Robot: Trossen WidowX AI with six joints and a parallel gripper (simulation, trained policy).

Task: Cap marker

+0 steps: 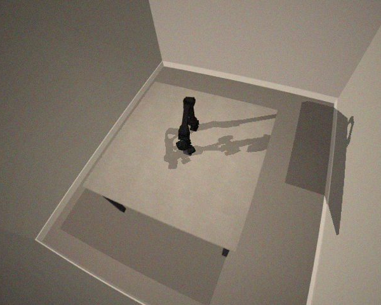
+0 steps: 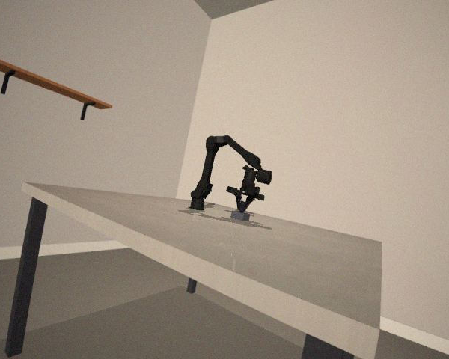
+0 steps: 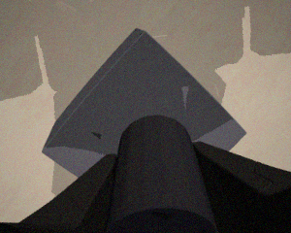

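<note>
Right now the dark cap is 20 mm above my gripper tip.
</note>
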